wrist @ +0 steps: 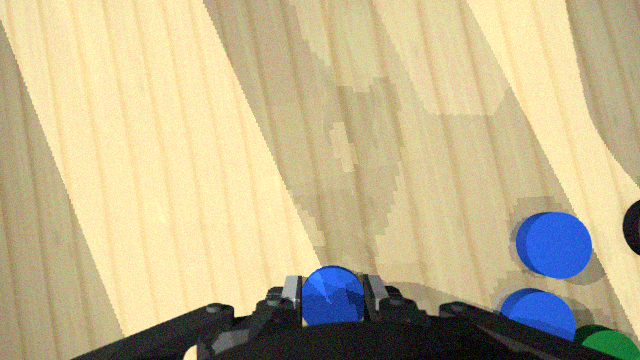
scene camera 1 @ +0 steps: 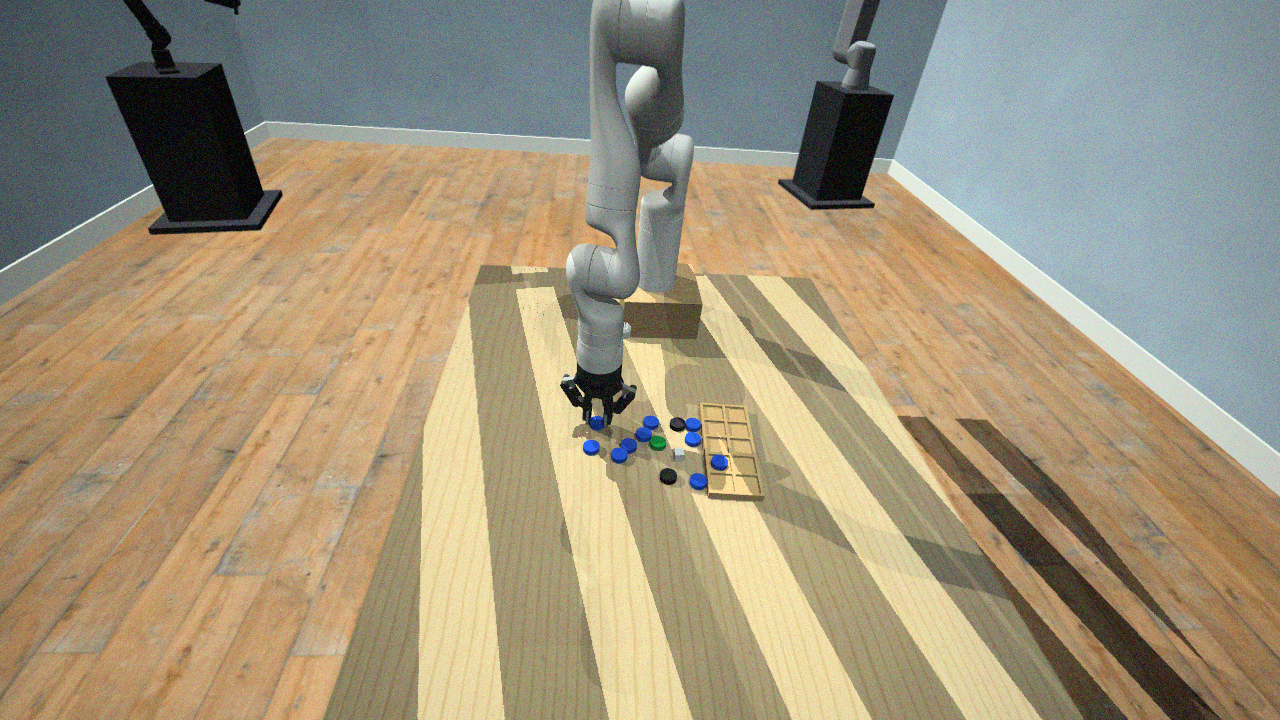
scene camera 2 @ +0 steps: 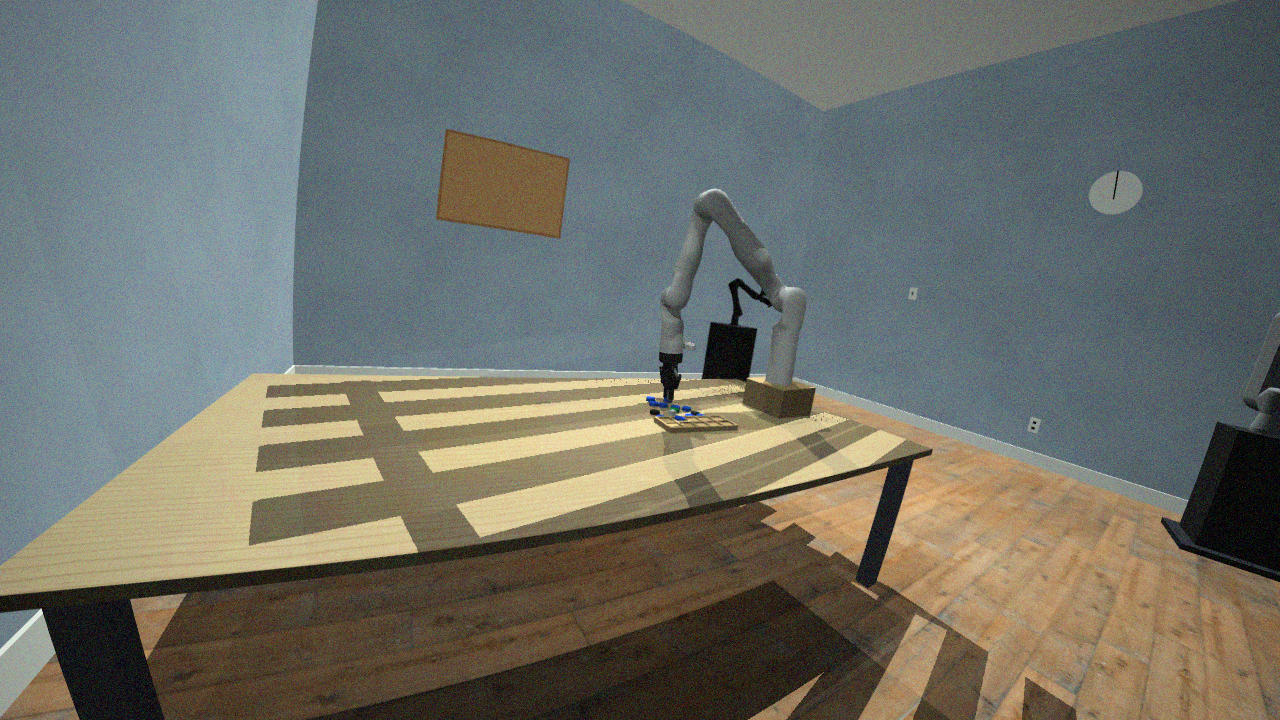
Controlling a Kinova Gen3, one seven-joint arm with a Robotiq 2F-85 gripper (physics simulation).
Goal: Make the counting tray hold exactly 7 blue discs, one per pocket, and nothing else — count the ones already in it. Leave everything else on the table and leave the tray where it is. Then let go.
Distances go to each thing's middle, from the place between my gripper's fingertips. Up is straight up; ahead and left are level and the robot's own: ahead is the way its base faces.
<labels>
The wooden counting tray (scene camera 1: 725,429) lies 11 cm ahead of my hand and 22 cm to the left of it.
</labels>
